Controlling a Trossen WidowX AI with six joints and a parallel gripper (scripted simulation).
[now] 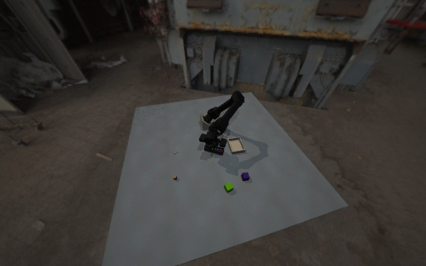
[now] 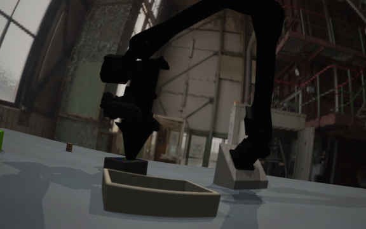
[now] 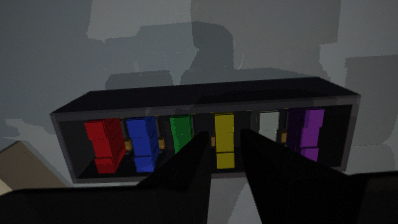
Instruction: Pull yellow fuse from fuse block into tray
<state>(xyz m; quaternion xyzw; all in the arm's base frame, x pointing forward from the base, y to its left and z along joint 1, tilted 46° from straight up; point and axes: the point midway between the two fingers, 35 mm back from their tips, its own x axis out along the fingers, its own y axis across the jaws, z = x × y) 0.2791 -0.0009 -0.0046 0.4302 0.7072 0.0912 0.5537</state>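
My gripper tip is now 20 mm to the left of the white fuse, 10 mm past it and 10 mm above it. Also, from my gripper tip: green fuse (20 mm to the left, 10 mm below, 10 mm ahead); then purple fuse (30 mm to the right, 20 mm behind, 10 mm below); then yellow fuse (10 mm below).
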